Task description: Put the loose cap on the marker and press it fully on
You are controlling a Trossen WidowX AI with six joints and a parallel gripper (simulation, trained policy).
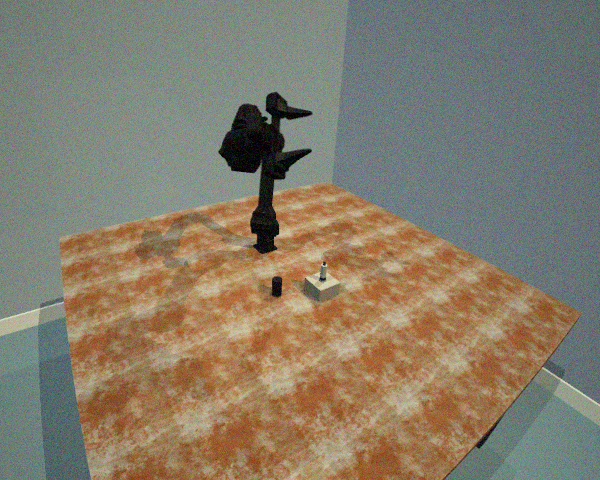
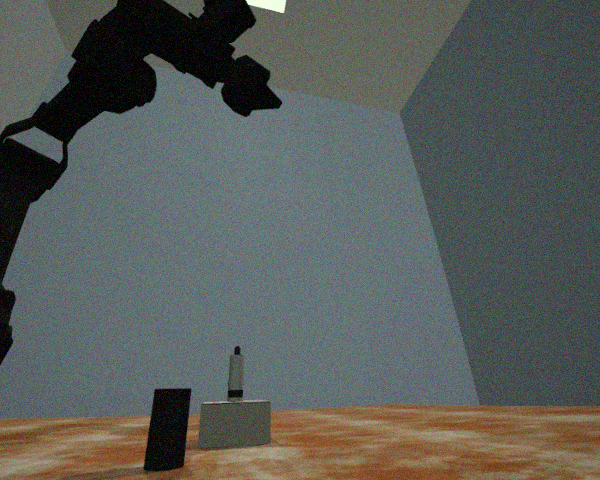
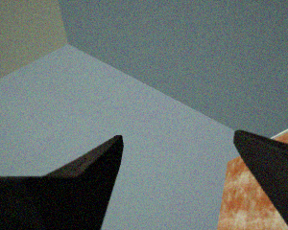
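The black marker cap is 70 mm behind my gripper tip, 30 mm to the right of it and 440 mm below it. Also, from my gripper tip: pale holder block (20 mm behind, 90 mm to the left, 450 mm below).
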